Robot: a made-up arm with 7 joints. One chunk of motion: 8 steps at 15 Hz.
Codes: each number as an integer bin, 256 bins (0 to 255) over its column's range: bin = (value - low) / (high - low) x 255, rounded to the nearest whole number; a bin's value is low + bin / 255 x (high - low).
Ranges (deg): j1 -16..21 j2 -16..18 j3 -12..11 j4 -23..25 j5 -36..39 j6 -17..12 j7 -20..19
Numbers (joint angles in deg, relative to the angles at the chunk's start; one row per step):
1: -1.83 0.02 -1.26 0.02 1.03 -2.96 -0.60
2: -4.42 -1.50 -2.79 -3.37 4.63 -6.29 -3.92
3: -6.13 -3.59 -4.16 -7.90 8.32 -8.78 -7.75
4: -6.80 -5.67 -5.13 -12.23 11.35 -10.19 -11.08
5: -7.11 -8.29 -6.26 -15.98 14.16 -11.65 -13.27
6: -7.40 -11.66 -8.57 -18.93 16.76 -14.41 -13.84
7: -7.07 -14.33 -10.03 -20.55 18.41 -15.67 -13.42
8: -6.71 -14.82 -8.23 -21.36 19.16 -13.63 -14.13
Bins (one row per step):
1: 98 120 119 122 126 123 127
2: 80 109 102 104 138 94 105
3: 68 93 87 80 151 72 80
4: 63 77 76 57 161 60 58
5: 61 58 64 37 171 47 44
6: 59 33 38 22 179 23 40
7: 62 13 22 13 185 12 43
8: 64 9 42 9 188 30 38

